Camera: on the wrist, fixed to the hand. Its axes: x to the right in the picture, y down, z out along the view.
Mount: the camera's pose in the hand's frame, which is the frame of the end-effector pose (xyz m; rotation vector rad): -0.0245 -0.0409 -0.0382 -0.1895 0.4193 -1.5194
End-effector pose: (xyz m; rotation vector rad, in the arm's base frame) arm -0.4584 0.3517 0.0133 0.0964 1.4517 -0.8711
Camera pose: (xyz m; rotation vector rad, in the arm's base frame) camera -0.5097 0.3553 0.0463 -1.1697 1.8998 -1.9664
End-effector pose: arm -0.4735 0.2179 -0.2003 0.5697 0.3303 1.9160
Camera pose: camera -0.4537 0.2131 -0.2579 -0.2539 0.5999 0.5317
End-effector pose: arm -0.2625 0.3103 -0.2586 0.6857 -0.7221 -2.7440
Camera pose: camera -0.2263 0.3376 -0.2996 -1.2076 -0.2118 1.7165
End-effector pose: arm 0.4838 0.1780 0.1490 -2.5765 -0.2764 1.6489
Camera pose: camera 0.5038 0.2150 0.1934 -1.6439 -1.7580 0.4869
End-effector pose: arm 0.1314 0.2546 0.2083 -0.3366 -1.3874 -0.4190
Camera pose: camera 0.1421 0.2029 0.1775 0.7203 -0.9527 -1.7438
